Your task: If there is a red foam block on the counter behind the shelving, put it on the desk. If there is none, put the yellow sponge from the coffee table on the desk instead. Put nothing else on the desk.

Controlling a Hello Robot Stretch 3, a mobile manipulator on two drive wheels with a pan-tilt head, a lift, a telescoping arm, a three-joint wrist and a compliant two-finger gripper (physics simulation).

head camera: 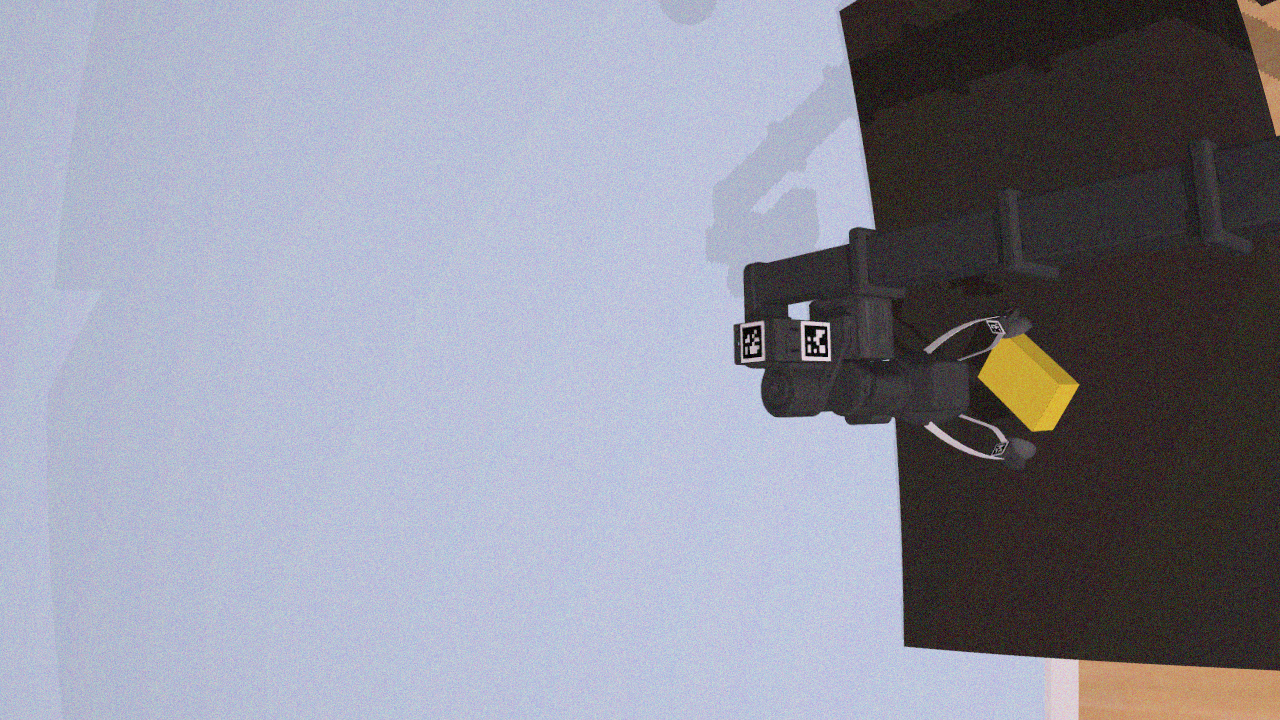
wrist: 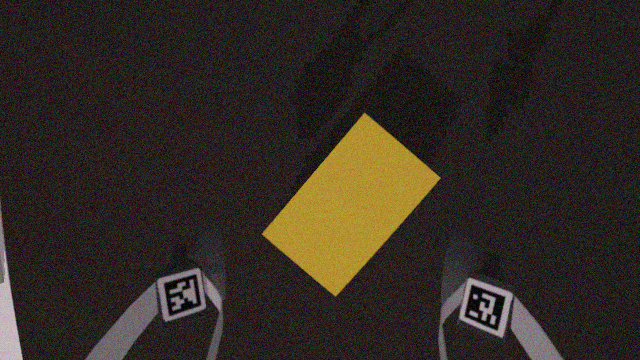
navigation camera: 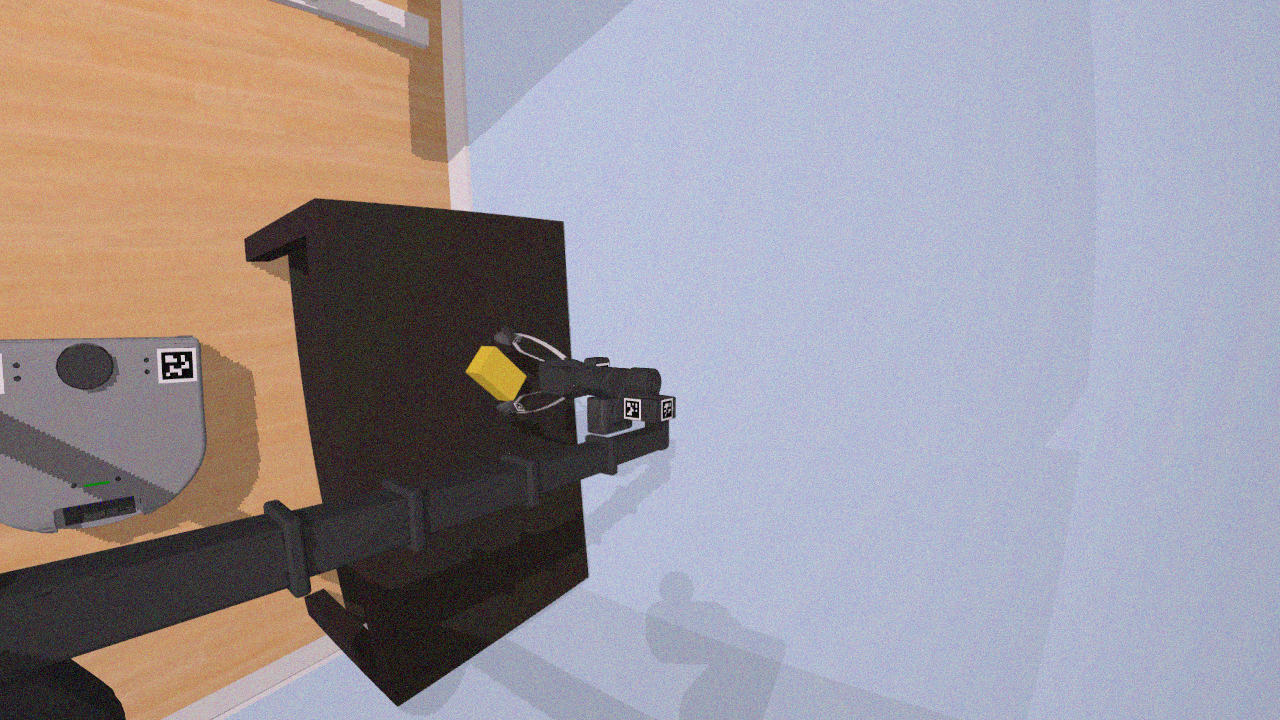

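Seen in the pictures: gripper, fingertip midpoint: (head camera: 1026, 388) (navigation camera: 499, 371); robot's base, link origin: (navigation camera: 86, 364).
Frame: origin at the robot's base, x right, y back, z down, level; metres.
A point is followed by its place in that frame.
The yellow sponge (head camera: 1024, 380) {y 0.030, x 0.604, z -0.496 m} (navigation camera: 492, 371) {y 0.022, x 0.587, z -0.495 m} (wrist: 350, 200) lies turned at an angle on the dark coffee table (head camera: 1118, 555) {y -0.160, x 0.502, z -0.450 m} (navigation camera: 429, 295) {y -0.119, x 0.481, z -0.450 m} (wrist: 100, 100). My gripper (head camera: 1017, 388) {y 0.021, x 0.589, z -0.515 m} (navigation camera: 506, 372) {y 0.021, x 0.589, z -0.515 m} (wrist: 333, 255) {y 0.021, x 0.589, z -0.515 m} is open and empty over the same table. In the wrist view the sponge shows ahead of and partly between the two spread fingertips, apart from both. The exact height of the fingertips above it is hard to tell. The counter, the desk and any red foam block do not show in these views.
My extended arm (head camera: 1100, 214) {y 0.102, x 0.282, z -0.868 m} (navigation camera: 358, 528) {y 0.096, x 0.162, z -0.870 m} crosses above the table. A pale blue wall (head camera: 402, 358) {y 0.057, x 0.881, z -1.073 m} (navigation camera: 850, 313) {y -0.088, x 0.864, z -1.075 m} stands behind the table. My grey base (navigation camera: 116, 420) {y 0.088, x 0.036, z -0.160 m} is on the wooden floor (navigation camera: 223, 134) {y -0.478, x 0.230, z 0.000 m} on the table's near side. A grey frame piece (navigation camera: 393, 22) shows at the top left.
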